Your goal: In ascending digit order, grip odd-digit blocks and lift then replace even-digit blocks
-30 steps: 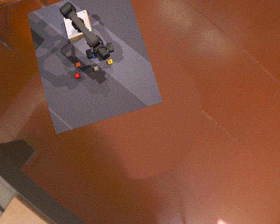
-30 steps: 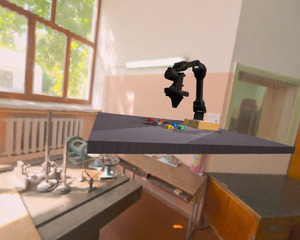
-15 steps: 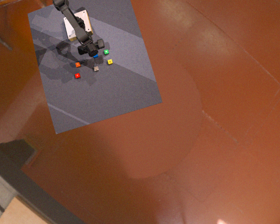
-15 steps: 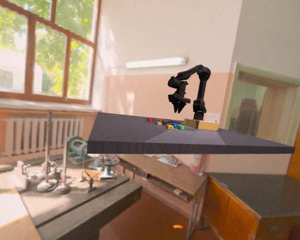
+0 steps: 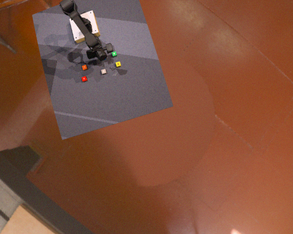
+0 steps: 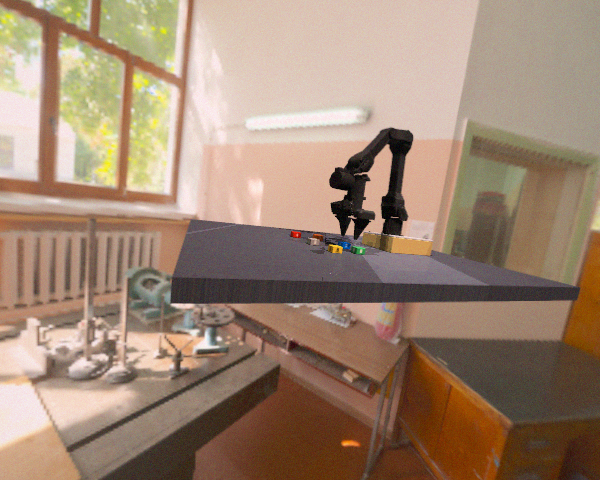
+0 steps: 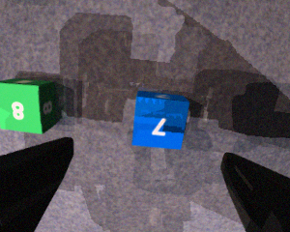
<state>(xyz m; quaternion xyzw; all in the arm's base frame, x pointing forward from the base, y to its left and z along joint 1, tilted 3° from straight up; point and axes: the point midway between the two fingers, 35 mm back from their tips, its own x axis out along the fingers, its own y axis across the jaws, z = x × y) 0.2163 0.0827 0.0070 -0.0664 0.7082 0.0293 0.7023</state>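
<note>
Now: gripper tip 30 mm above the blue block and 10 mm short of it. The rest, counted from my gripper tip: pale grey block: 120 mm ahead, 30 mm below, 10 mm to the right; then yellow block: 110 mm to the left, 80 mm ahead, 30 mm below; then green block: 90 mm to the left, 30 mm below.
</note>
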